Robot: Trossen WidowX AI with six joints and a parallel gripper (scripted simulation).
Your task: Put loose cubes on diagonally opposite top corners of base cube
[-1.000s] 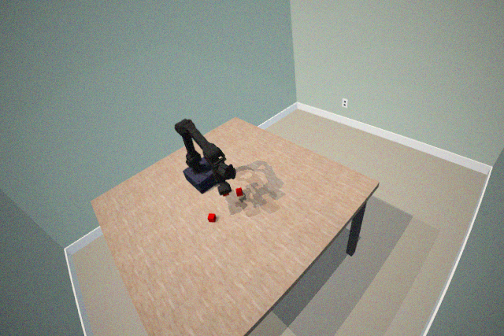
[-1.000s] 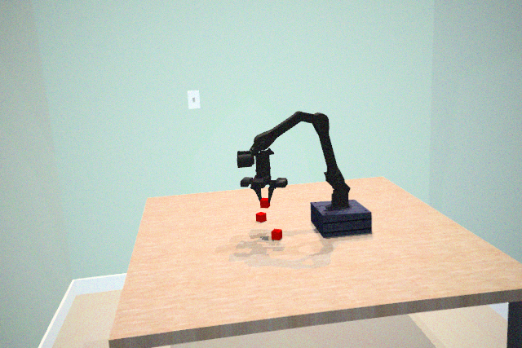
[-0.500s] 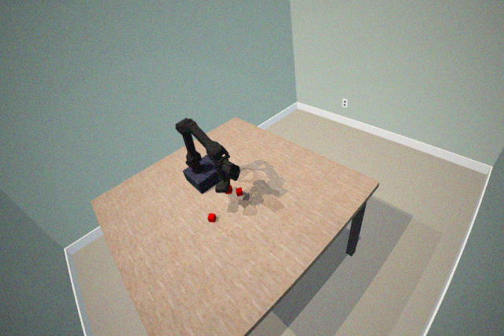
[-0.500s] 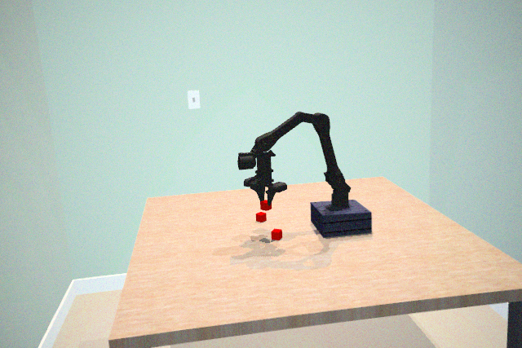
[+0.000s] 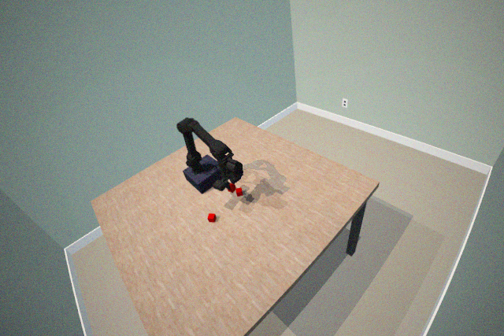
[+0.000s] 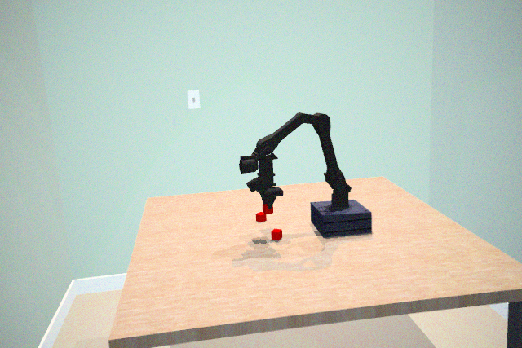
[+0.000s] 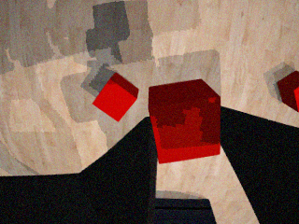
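Now: gripper tip 4 cm short of the red cube, 16 cm to the left of it and 9 cm above it.
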